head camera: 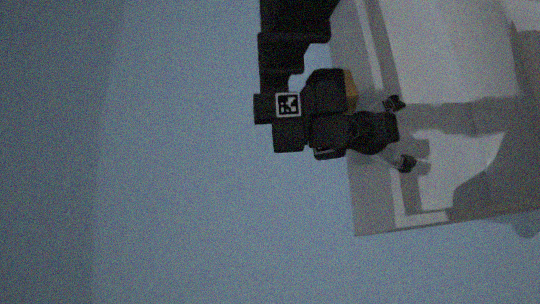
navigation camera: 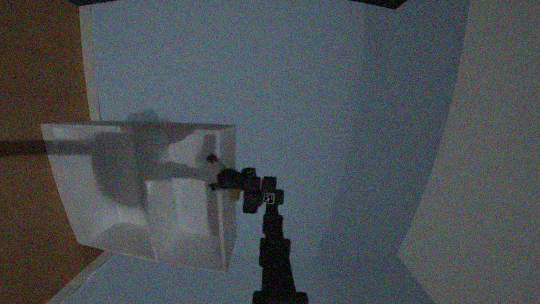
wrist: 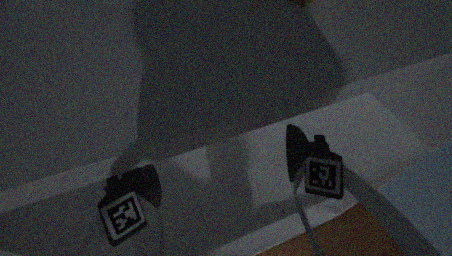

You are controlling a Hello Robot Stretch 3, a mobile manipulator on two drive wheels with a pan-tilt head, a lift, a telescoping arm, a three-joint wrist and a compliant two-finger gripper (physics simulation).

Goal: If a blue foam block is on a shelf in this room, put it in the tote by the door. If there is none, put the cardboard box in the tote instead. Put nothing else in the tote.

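Places are measured from the robot's base along level axes (x ahead, y left, z up), in metres.
Where they show: gripper, between the fingertips: [head camera: 403, 135] [navigation camera: 210, 171] [wrist: 214, 157].
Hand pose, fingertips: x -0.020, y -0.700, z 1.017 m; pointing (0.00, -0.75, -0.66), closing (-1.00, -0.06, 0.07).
After its pixels a point has its place.
A white shelf unit [head camera: 372, 200] {x 0.112, y -0.781, z 1.060 m} [navigation camera: 228, 222] {x -0.317, y -0.881, z 1.060 m} [wrist: 65, 95] {x 0.074, y -0.733, z 1.060 m} stands against the blue wall; it appears turned sideways in the head and navigation views. An orange-brown patch, apparently part of the cardboard box [head camera: 351, 92] {x -0.127, y -0.837, z 1.075 m} [navigation camera: 234, 194] {x -0.149, y -0.852, z 1.093 m} [wrist: 299, 2] {x -0.115, y -0.834, z 1.063 m}, shows at the unit's top board, mostly hidden by the wrist in the head view and cut off at the wrist view's upper edge. My gripper [head camera: 400, 133] {x -0.020, y -0.700, z 1.017 m} [navigation camera: 213, 172] {x -0.020, y -0.700, z 1.017 m} [wrist: 214, 157] {x -0.020, y -0.700, z 1.017 m} is open, its fingertips apart with nothing between them, over the unit's top front edge and upper compartment. No blue foam block or tote shows.
The blue wall [head camera: 200, 200] {x 0.108, y -0.972, z 1.443 m} [navigation camera: 310, 100] {x 0.381, y -0.889, z 1.466 m} [wrist: 425, 200] {x -0.865, y -0.827, z 0.262 m} lies behind the unit. Orange-brown floor [navigation camera: 35, 75] {x 0.396, y -0.604, z 0.000 m} [wrist: 325, 232] {x -0.539, y -0.801, z 0.000 m} meets it at a pale baseboard [navigation camera: 90, 65] {x 0.564, y -0.819, z 0.063 m}. A grey surface [navigation camera: 495, 150] {x 0.160, y -0.634, z 2.438 m} is at the navigation view's right. Robot shadows fall across the shelves.
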